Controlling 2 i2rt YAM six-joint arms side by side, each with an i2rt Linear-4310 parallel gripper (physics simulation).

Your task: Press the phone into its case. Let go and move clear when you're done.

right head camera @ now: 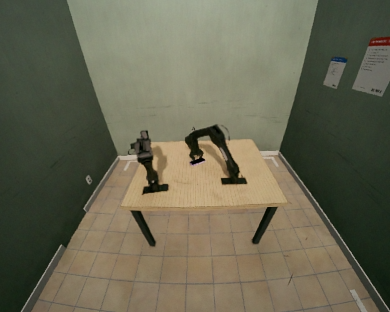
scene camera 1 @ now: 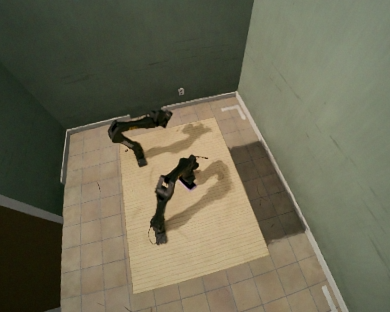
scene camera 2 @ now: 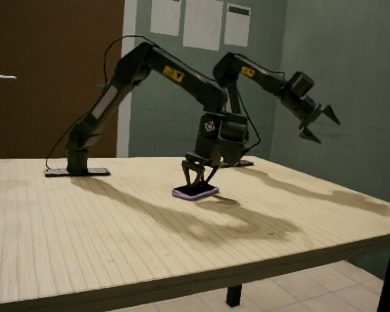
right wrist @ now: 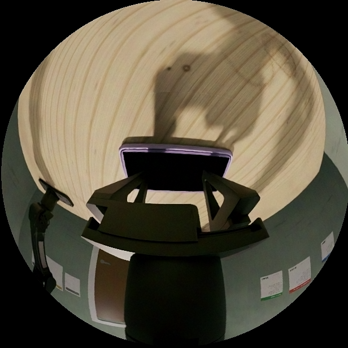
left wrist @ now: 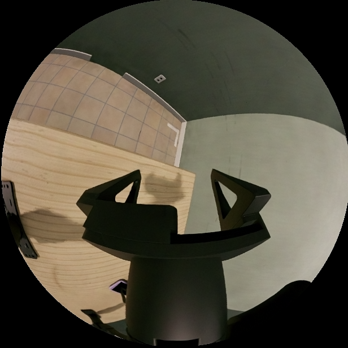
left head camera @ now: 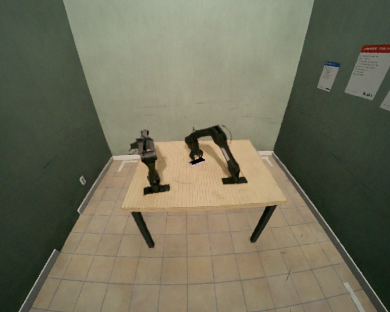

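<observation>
The black phone lies face up within its purple case, flat on the table. Whether it is fully seated all around cannot be told; the near rim is partly hidden by the fingers. My right gripper is partly open and points down, with its two fingertips apart at the phone's dark face, touching it or very close. It holds nothing between its fingers. My left gripper is wide open and empty, raised high above the table's far left part in the left head view, well away from the phone.
The wooden table carries both arm bases, the left one and the right one. The right arm arches over the table beside the phone, and its shadow falls across the wood. Walls stand behind and at both sides.
</observation>
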